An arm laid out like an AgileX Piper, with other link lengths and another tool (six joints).
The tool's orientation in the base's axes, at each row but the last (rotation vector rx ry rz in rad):
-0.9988, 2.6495, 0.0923
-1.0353, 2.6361, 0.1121
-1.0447, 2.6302, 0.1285
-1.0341, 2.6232, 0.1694
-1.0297, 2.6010, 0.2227
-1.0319, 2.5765, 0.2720
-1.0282, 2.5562, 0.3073
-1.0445, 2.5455, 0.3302
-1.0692, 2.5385, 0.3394
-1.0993, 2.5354, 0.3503
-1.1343, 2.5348, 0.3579
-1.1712, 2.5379, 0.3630
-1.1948, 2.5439, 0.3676
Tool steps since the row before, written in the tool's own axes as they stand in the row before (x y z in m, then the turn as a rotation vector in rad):
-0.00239, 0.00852, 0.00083, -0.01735, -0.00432, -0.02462
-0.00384, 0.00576, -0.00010, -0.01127, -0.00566, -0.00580
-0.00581, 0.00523, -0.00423, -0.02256, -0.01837, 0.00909
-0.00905, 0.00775, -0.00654, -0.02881, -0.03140, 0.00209
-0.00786, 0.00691, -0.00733, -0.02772, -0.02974, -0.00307
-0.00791, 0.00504, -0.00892, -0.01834, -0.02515, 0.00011
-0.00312, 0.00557, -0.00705, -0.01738, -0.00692, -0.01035
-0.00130, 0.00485, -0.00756, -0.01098, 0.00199, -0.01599
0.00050, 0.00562, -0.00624, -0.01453, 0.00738, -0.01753
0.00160, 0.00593, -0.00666, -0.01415, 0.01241, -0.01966
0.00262, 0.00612, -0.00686, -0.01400, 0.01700, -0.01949
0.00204, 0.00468, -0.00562, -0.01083, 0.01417, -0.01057
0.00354, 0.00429, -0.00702, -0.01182, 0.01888, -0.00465
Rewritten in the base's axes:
-0.00366, 0.00809, -0.00046, 0.00870, 0.00364, 0.02893
-0.00126, 0.00673, 0.00106, 0.01016, 0.00212, 0.00922
-0.00063, 0.00680, 0.00569, 0.03030, 0.00312, -0.00098
-0.00066, 0.01004, 0.00913, 0.04177, -0.00394, 0.00777
-0.00121, 0.00808, 0.00983, 0.03860, -0.00479, 0.01222
-0.00041, 0.00589, 0.01152, 0.02988, -0.00644, 0.00586
-0.00361, 0.00356, 0.00805, 0.01382, 0.00244, 0.01613
-0.00446, 0.00157, 0.00775, 0.00188, 0.00270, 0.01922
-0.00587, 0.00132, 0.00588, -0.00010, 0.00810, 0.02252
-0.00688, 0.00052, 0.00588, -0.00453, 0.01045, 0.02472
-0.00765, -0.00025, 0.00573, -0.00806, 0.01339, 0.02491
-0.00587, -0.00046, 0.00479, -0.00620, 0.01261, 0.01524
-0.00664, -0.00231, 0.00555, -0.00829, 0.01833, 0.01064

